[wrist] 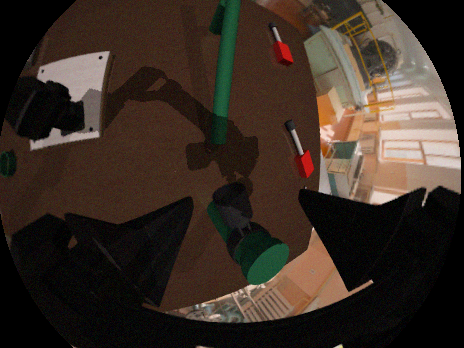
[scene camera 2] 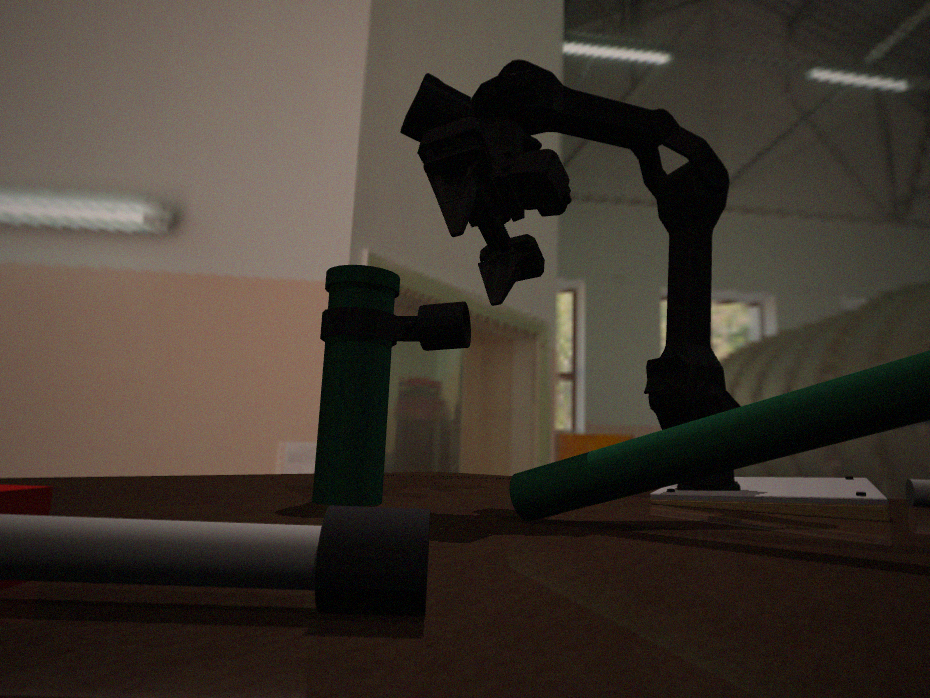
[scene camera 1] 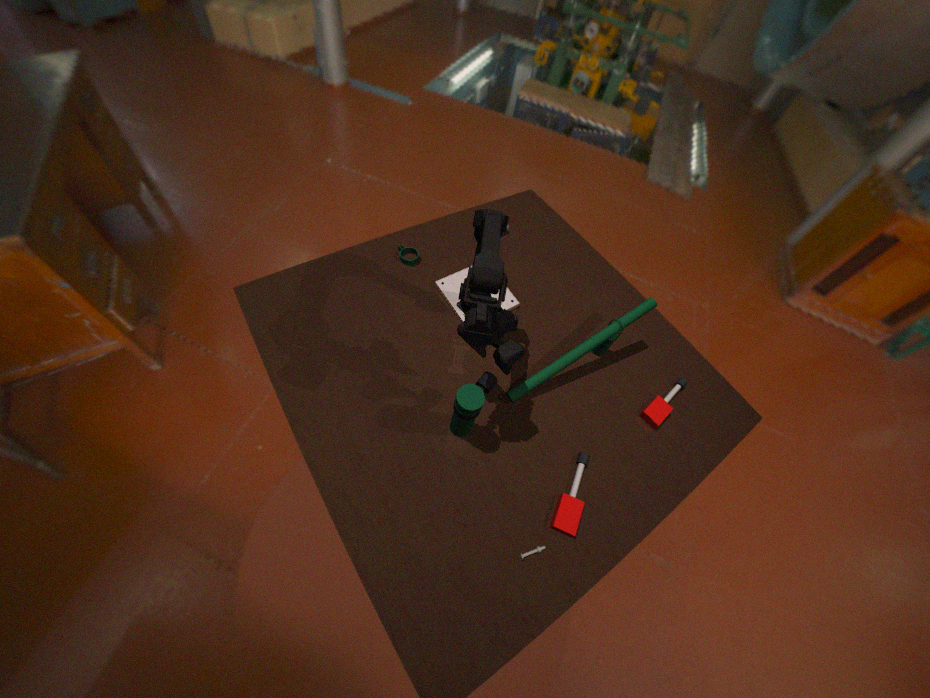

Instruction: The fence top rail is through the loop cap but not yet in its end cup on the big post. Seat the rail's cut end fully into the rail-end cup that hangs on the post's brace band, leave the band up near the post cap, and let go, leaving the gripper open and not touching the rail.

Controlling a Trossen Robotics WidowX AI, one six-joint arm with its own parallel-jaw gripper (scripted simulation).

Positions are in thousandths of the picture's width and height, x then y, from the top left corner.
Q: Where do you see a green top rail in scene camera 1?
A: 644, 485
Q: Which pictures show my gripper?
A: The wrist view, scene camera 2 and scene camera 1: all of them.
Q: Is my gripper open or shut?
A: Open.
